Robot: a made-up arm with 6 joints.
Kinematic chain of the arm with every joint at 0, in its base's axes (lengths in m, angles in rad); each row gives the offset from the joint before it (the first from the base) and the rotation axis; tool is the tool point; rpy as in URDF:
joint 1: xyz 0 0 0.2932 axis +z
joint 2: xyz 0 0 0 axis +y
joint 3: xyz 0.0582 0 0.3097 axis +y
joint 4: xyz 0.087 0 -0.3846 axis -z
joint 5: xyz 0 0 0 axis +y
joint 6: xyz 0.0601 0 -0.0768 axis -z
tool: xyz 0 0 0 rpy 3.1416 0 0
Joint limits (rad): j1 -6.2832..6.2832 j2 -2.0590..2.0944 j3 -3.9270..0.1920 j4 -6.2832..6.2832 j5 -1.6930..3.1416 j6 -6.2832..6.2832
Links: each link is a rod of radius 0.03 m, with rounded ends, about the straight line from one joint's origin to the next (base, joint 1, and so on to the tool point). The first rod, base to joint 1, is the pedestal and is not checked.
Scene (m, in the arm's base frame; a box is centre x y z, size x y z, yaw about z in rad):
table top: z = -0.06
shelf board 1: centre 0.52 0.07 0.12 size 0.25 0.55 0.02 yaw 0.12
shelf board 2: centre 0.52 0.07 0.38 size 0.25 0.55 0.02 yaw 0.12
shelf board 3: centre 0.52 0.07 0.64 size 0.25 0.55 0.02 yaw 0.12
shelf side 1: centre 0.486 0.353 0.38 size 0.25 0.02 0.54 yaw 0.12
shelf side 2: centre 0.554 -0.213 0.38 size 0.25 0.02 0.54 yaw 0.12
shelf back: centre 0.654 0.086 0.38 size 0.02 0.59 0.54 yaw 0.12
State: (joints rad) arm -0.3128 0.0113 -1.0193 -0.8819 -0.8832 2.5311
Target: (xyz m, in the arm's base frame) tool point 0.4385 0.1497 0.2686
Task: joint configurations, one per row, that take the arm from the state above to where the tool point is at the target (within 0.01 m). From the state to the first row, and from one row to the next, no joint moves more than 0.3 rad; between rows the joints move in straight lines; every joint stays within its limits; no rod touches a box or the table.
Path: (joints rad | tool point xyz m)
1: -0.4446 -0.2294 -0.7777 -0.9204 -1.0160 2.5311 | 0.3764 -0.0939 0.5314
2: -0.5764 -0.4700 -0.5361 -0.9588 -1.1489 2.5311 | 0.2874 -0.0944 0.5218
3: -0.3333 -0.2930 -0.4629 -1.0048 -1.0991 2.5311 | 0.3269 -0.0277 0.4351
4: -0.0903 -0.1160 -0.3898 -1.0507 -1.0494 2.5311 | 0.3259 0.0546 0.3486
5: 0.1527 0.0611 -0.3166 -1.0966 -0.9996 2.5311 | 0.2824 0.1309 0.2686
6: 0.1541 0.2062 -0.5527 -1.0314 -0.9121 2.5311 | 0.3624 0.1410 0.2697
7: 0.1555 0.3512 -0.7887 -0.9662 -0.8245 2.5311 | 0.4385 0.1497 0.2686

